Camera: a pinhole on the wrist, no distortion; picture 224 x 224 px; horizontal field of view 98.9 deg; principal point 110.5 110.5 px. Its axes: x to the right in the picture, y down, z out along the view. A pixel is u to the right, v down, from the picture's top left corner.
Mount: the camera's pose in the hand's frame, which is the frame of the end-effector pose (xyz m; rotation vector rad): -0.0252 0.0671 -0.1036 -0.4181 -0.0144 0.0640
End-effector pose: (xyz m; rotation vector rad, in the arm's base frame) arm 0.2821 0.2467 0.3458 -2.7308 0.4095 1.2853
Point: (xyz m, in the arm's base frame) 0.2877 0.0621 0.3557
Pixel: 176.7 184.7
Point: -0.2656 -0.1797 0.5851
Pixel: 33.4 187.4
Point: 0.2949 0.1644 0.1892
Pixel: 212.4 63.2
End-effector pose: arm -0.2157 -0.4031 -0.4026 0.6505 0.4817 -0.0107
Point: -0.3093 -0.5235 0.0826
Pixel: 54.8 94.5
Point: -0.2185 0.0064 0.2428
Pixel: 82.5 192.3
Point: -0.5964 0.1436 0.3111
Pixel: outside the picture
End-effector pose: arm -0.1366 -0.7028 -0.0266 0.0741 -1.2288 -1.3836
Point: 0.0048 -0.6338 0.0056
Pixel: 65.1 156.1
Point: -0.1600 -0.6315 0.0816
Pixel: 132.1 71.7
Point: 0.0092 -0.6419 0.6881
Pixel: 183.5 168.4
